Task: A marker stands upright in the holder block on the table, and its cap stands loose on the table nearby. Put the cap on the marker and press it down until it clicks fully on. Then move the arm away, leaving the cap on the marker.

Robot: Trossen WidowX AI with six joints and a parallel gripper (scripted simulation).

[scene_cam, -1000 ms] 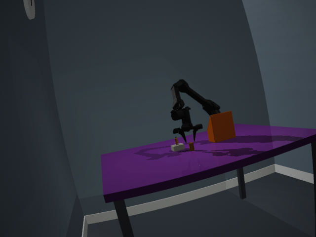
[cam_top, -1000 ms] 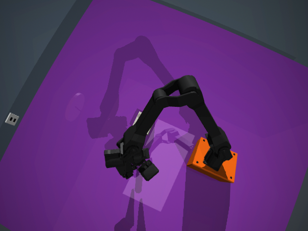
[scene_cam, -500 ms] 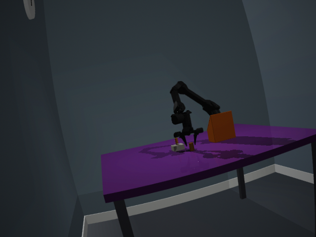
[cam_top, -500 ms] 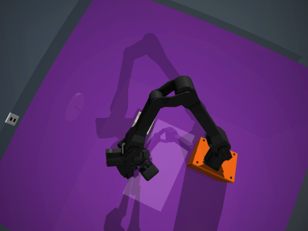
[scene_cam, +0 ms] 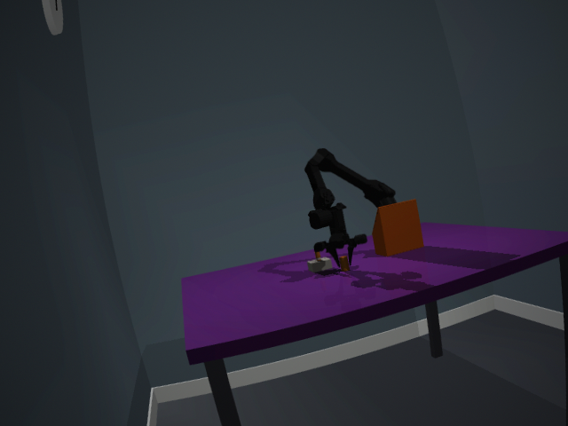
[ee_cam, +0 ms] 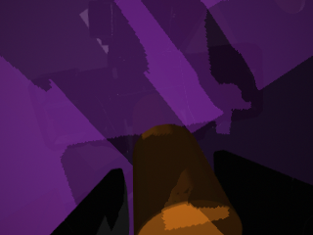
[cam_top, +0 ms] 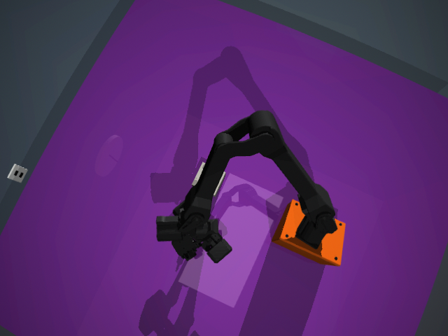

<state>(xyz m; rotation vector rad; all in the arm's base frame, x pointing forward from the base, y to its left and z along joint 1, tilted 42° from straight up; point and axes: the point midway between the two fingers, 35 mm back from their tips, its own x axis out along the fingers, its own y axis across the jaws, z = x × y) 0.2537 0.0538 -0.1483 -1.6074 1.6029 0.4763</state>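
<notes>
Now: the holder block 140 mm to the right of my gripper tip and 80 mm ahead of it. Also, from my gripper tip: orange cap 10 mm above.
</notes>
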